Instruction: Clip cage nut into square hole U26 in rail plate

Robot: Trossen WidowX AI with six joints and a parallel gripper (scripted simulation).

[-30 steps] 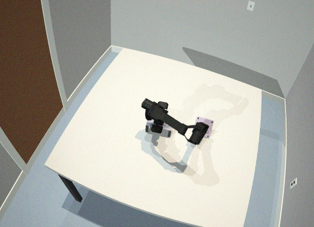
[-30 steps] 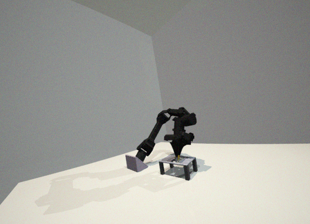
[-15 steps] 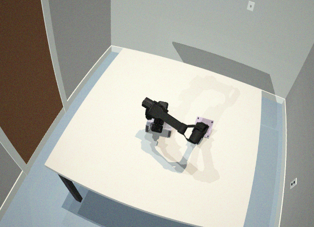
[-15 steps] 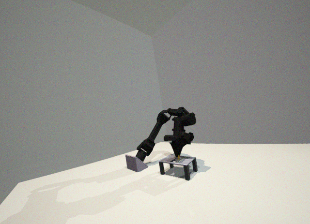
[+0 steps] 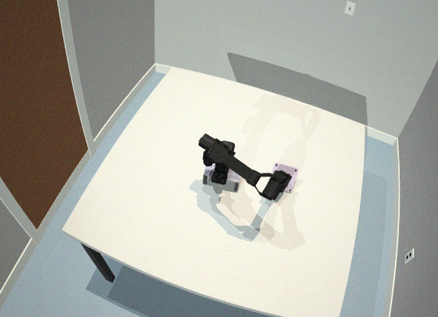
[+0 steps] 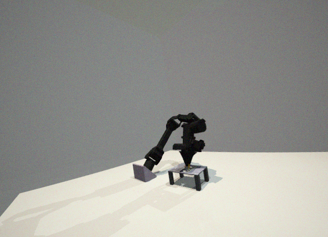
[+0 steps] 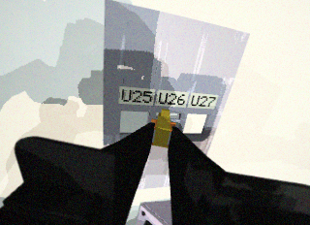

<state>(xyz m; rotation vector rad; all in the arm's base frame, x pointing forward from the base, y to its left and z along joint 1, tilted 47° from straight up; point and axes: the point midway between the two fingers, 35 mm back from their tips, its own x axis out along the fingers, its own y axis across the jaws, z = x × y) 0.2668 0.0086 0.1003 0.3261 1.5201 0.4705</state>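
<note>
The yellow cage nut is 10 mm below my gripper tip.
</note>
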